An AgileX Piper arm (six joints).
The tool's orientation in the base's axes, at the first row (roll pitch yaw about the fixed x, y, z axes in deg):
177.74, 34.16, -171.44
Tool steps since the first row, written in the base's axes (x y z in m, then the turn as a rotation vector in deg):
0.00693, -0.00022, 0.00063, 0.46, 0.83, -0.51
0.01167, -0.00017, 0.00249, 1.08, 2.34, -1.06
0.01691, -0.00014, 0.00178, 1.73, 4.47, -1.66
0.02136, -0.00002, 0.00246, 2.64, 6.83, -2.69
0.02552, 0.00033, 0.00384, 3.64, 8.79, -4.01
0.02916, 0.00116, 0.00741, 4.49, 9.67, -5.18
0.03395, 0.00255, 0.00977, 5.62, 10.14, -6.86
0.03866, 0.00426, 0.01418, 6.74, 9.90, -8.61
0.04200, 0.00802, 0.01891, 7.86, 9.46, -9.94
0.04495, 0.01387, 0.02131, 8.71, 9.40, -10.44
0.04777, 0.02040, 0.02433, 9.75, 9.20, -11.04
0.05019, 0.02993, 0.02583, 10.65, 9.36, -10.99
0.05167, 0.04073, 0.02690, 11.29, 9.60, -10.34
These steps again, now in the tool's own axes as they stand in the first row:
-0.00600, -0.00138, 0.00326, -0.19, 0.72, 0.78
-0.01093, -0.00208, 0.00433, -0.58, 2.09, 1.76
-0.01482, -0.00297, 0.00779, -1.03, 4.05, 2.87
-0.01886, -0.00358, 0.00969, -1.49, 6.19, 4.51
-0.02308, -0.00390, 0.01087, -1.81, 7.90, 6.39
-0.02816, -0.00359, 0.01002, -1.96, 8.59, 7.93
-0.03358, -0.00296, 0.01087, -2.00, 8.80, 10.00
-0.04012, -0.00194, 0.01002, -1.90, 8.32, 12.03
-0.04597, 0.00135, 0.00840, -2.02, 7.65, 13.69
-0.05045, 0.00668, 0.00875, -2.42, 7.43, 14.57
-0.05526, 0.01273, 0.00861, -2.91, 7.04, 15.61
-0.05926, 0.02175, 0.00986, -3.70, 7.04, 16.08
-0.06240, 0.03217, 0.01111, -4.61, 7.19, 15.92

